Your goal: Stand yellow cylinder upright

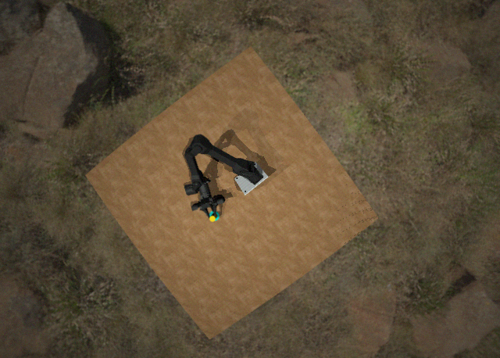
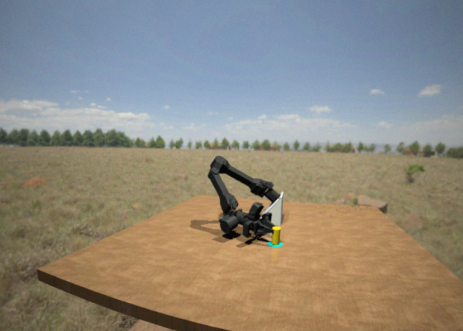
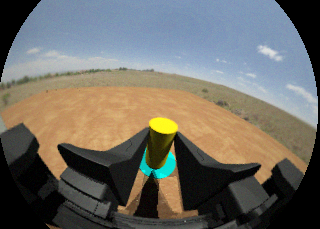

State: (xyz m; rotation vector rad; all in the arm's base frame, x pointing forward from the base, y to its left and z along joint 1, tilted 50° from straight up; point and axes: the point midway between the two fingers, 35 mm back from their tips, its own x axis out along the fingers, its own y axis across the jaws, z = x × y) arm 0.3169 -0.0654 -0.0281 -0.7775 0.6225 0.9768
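Now: the yellow tall cylinder 2 cm below my gripper tip. The rest, counted from my gripper tip: cyan circle: 6 cm below.
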